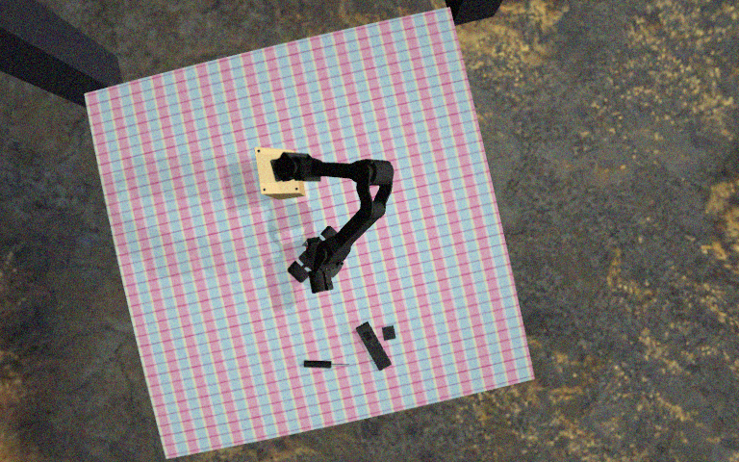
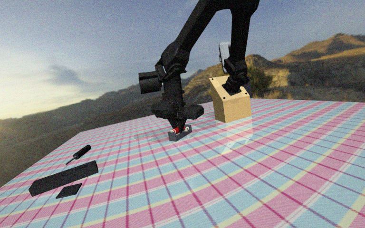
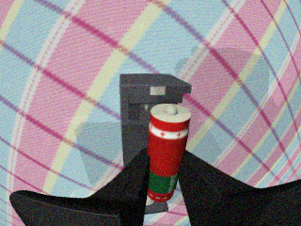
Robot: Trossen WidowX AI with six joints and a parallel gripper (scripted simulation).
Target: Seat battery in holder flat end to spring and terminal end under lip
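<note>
Right now the battery is 1 cm above my gripper tip. Also, from my gripper tip: long black bar 35 cm ahead, 11 cm to the left; then screwdriver 37 cm ahead, 5 cm to the right; then black plate 32 cm ahead, 17 cm to the left, 1 cm below.
</note>
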